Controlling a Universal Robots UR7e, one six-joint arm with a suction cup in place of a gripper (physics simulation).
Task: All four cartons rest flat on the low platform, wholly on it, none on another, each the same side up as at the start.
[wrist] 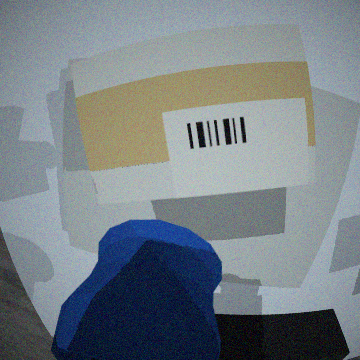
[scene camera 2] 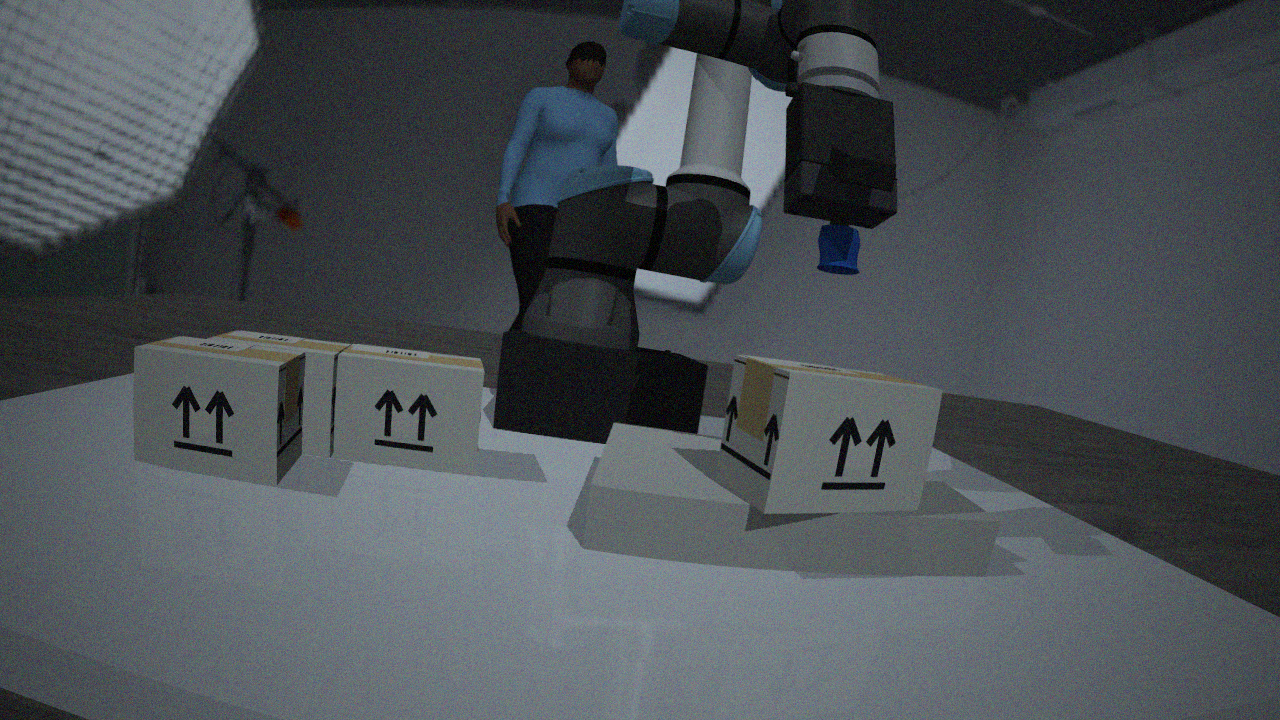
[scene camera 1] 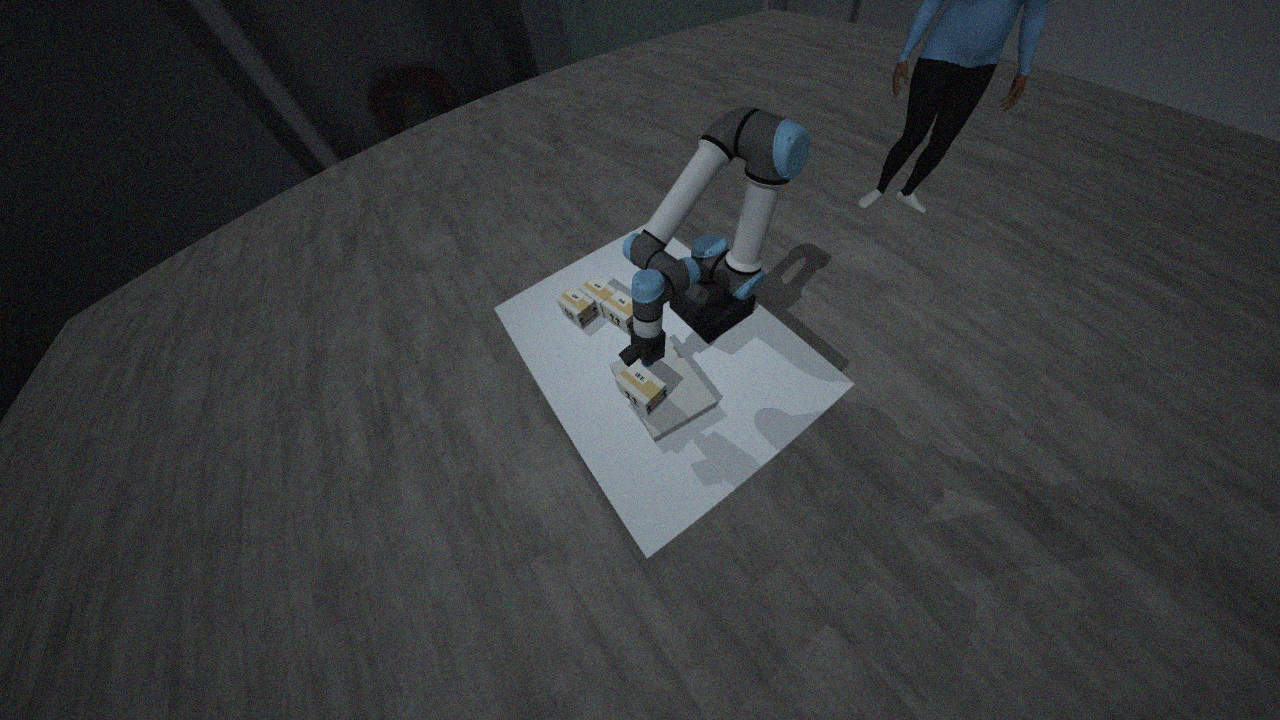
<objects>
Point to my suction cup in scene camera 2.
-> At 839,245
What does my suction cup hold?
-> Nothing.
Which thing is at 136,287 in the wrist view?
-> My suction cup.
</objects>
